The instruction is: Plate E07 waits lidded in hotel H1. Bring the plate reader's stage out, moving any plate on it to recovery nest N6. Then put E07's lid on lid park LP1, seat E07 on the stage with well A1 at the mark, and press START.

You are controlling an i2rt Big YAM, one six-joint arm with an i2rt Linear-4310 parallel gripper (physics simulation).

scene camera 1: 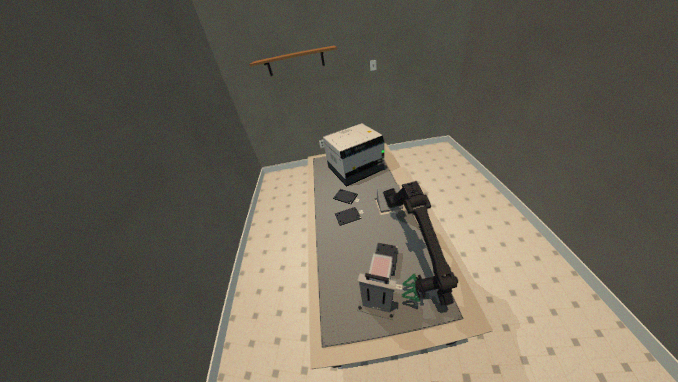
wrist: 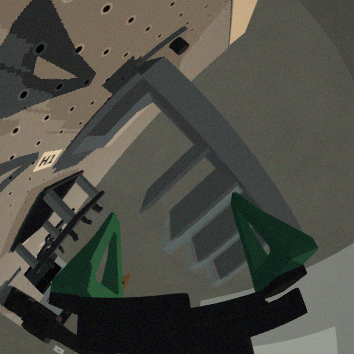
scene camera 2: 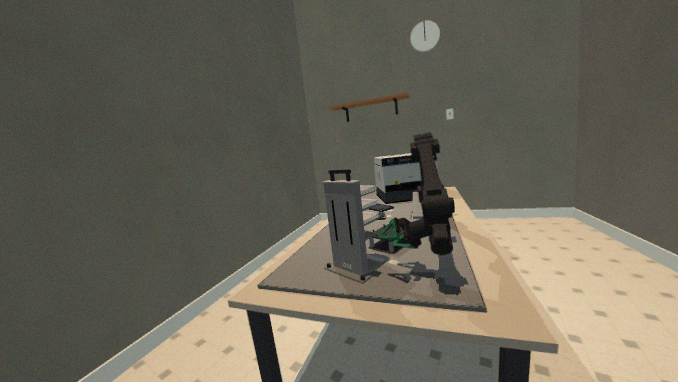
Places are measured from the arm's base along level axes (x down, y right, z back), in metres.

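Pixels of known places: gripper, fingertip midpoint: (scene camera 1: 402,289) (wrist: 173,207) (scene camera 2: 386,240); arm's base at its link origin: (scene camera 1: 390,197) (wrist: 18,301).
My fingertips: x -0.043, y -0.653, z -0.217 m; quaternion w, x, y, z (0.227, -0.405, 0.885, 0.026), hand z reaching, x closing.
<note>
Ahead of a thing's pixels: the offset from my fingertips to its top centre. "*": to the spot under its first point.
Hotel H1 (scene camera 1: 377,296) (scene camera 2: 344,225) (wrist: 215,125) is a grey tower; its label @(* dy +0.057, dx +0.109, dz +0.017 m) (wrist: 47,159) reads H1. A pinkish plate @(dy +0.062, dx -0.176, dz -0.094 m) (scene camera 1: 381,265) shows in its top level, and several plates show at its side in scene camera 2; E07 cannot be told apart. My gripper (scene camera 1: 407,288) (scene camera 2: 392,235) (wrist: 173,207), with green fingers, is open and empty beside the hotel, low on its right in the scene views. The hotel's shelves appear beyond and between the fingers in the wrist view. The white plate reader @(dy +1.197, dx -0.225, dz +0.100 m) (scene camera 1: 355,150) (scene camera 2: 400,175) stands at the far end; no extended stage shows.
A raised black stand (scene camera 1: 387,250) (wrist: 35,215) is close to the hotel. Two dark flat nests @(* dy +0.843, dx +0.098, dz -0.087 m) (scene camera 1: 345,196) @(* dy +0.632, dx +0.100, dz -0.118 m) (scene camera 1: 348,216) lie mid-table; their labels are unreadable. The arm's base stands along the right side of the table. The hotel has a black top handle @(* dy -0.016, dx -0.246, dz -0.128 m) (scene camera 2: 340,172).
</note>
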